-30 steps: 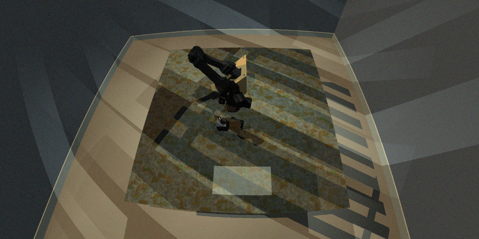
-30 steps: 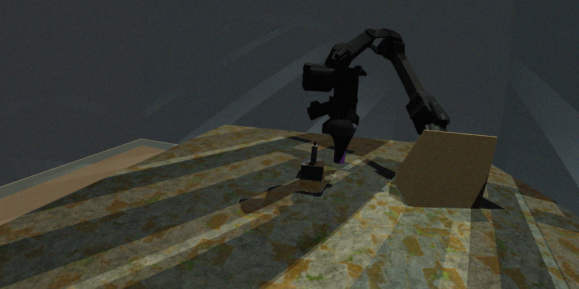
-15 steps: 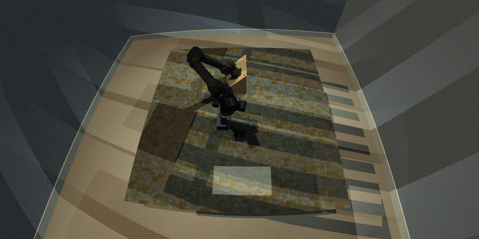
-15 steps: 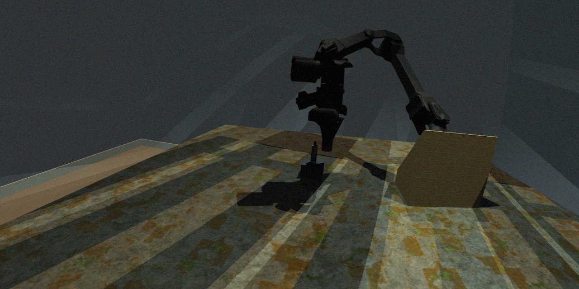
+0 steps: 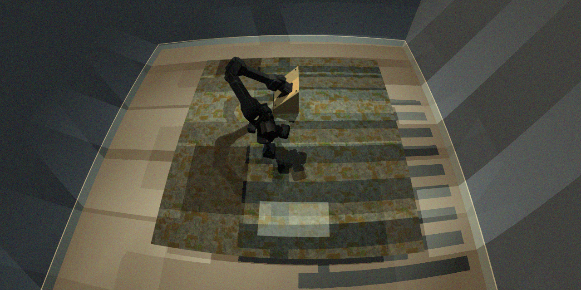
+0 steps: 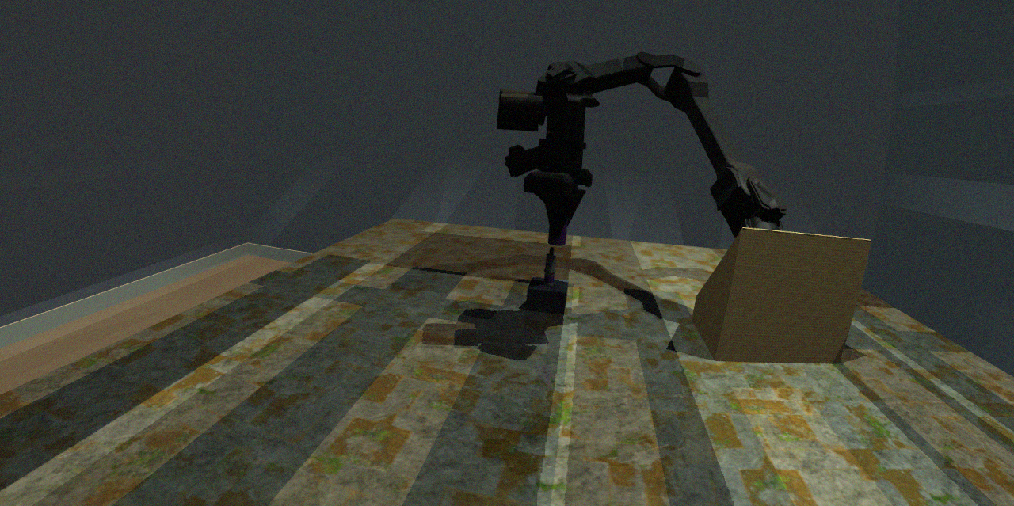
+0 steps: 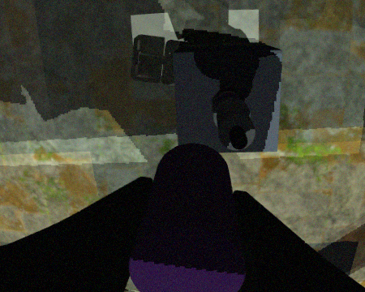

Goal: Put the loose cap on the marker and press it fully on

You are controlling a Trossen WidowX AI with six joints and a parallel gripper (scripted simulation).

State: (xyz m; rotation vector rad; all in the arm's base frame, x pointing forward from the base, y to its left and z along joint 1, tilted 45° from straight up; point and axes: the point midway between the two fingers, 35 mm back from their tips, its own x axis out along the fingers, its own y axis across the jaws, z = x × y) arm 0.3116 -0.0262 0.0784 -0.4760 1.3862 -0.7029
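My gripper tip is now 110 mm above the grey holder block, 20 mm to the left of it and 10 mm short of it. From my gripper tip the other things lie so: purple cap 10 mm above.
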